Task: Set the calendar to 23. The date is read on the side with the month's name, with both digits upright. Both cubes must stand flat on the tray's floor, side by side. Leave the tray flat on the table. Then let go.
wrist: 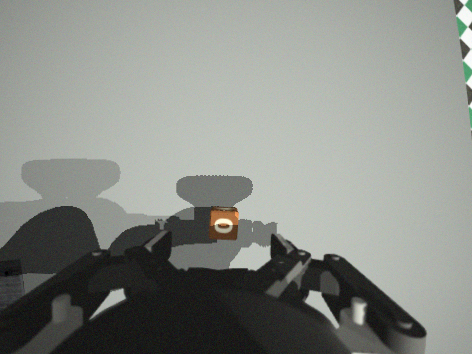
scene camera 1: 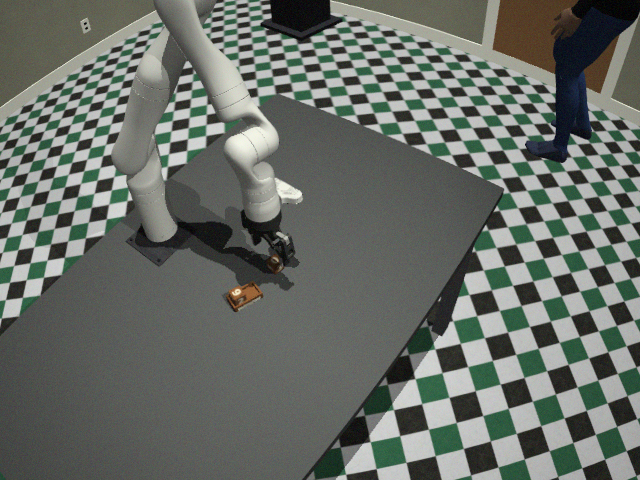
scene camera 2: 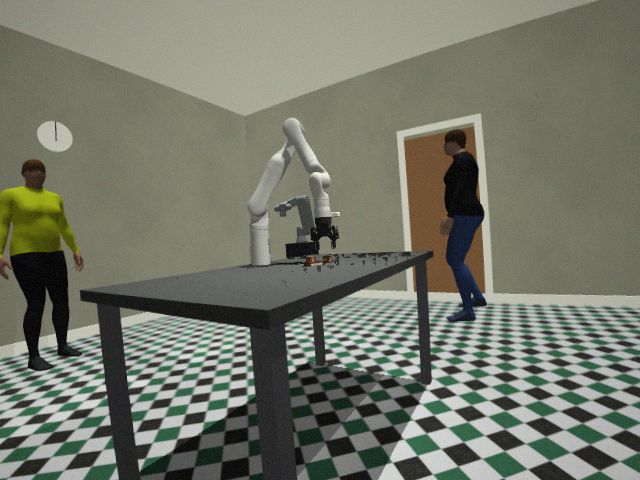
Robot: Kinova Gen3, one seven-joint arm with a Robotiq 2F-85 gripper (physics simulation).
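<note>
An orange-brown cube (scene camera 1: 275, 264) (scene camera 2: 327, 258) (wrist: 224, 223) lies on the table, apart from the tray. Its face turned to the wrist camera shows a white 0. The orange tray (scene camera 1: 252, 292) (scene camera 2: 319, 263) lies flat on the table. The other cube (scene camera 1: 237, 295) (scene camera 2: 309, 260) is in the tray's left end as seen in scene camera 1; a white 6 or 9 shows on its top. Its side digit and the month's name are too small to read. My gripper (scene camera 1: 272, 250) (scene camera 2: 324, 245) (wrist: 221, 243) is open and empty, close above the loose cube, with fingers at either side of it.
The grey table (scene camera 1: 361, 206) (scene camera 2: 206, 289) carries the arm's base plate (scene camera 1: 159, 253). A white object (scene camera 1: 289, 192) shows behind the wrist in scene camera 1. A person (scene camera 1: 571, 77) (scene camera 2: 461, 206) stands beyond the table, and another person (scene camera 2: 36, 222) stands at the left.
</note>
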